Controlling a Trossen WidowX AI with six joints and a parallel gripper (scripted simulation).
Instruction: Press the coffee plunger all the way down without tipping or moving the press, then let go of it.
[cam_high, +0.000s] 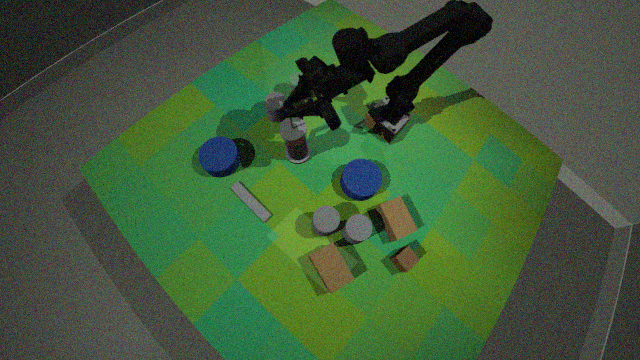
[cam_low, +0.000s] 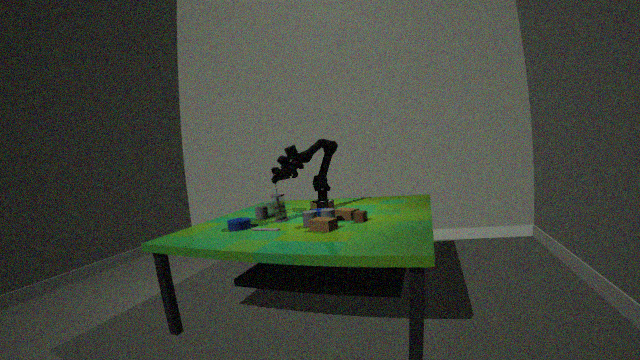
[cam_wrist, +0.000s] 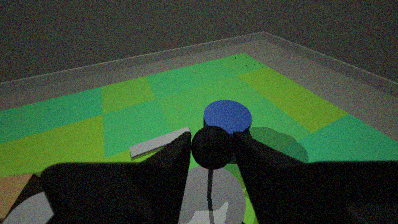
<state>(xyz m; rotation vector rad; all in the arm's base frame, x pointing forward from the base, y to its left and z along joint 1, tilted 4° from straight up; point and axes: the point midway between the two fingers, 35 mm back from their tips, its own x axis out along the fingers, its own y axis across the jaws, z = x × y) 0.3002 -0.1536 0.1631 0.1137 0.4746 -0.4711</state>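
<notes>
The coffee press is 30 mm behind my gripper tip and 110 mm below it. Also, from my gripper tip: flat grey bar: 190 mm ahead, 20 mm to the left, 220 mm below.
</notes>
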